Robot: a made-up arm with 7 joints.
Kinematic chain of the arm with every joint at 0, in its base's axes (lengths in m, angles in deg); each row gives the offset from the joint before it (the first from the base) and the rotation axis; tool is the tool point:
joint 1: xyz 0 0.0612 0 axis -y
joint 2: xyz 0 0.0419 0 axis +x
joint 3: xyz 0 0 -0.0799 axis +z
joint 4: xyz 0 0 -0.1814 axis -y
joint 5: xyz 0 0 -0.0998 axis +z
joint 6: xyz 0 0 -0.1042 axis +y
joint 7: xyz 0 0 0 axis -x
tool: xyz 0 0 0
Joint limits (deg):
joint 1: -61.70..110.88
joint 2: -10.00..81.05
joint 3: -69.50..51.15
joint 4: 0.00..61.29
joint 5: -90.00..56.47
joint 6: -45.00..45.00
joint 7: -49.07..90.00
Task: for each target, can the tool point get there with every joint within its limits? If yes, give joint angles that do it. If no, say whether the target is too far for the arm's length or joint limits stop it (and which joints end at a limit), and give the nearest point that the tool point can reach.
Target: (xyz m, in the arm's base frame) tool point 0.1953 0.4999 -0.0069
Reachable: yes | joints 51.33 72.88 -15.81 36.46 10.60 -12.72 -3.65
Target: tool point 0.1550 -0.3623 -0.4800
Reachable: no: too far | nearest point 0.1119 -0.1098 -0.3465 | short by 0.289 m
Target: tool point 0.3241 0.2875 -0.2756
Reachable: yes | joints 46.18 20.69 41.26 9.61 -54.47 -12.05 47.46
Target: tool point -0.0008 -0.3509 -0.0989
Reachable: no: joint limits stop it (at a limit: joint 2, joint 3, joint 4) | nearest point -0.0027 -0.1243 -0.3307 | short by 0.324 m
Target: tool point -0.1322 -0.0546 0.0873
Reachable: no: joint limits stop it (at a limit: joint 1, joint 2, joint 3, joint 4) | nearest point -0.2562 -0.1243 -0.2091 | short by 0.329 m
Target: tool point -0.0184 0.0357 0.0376
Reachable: no: joint limits stop it (at a limit: joint 1, joint 2, joint 4) | nearest point 0.2723 -0.1089 0.2050 | short by 0.365 m
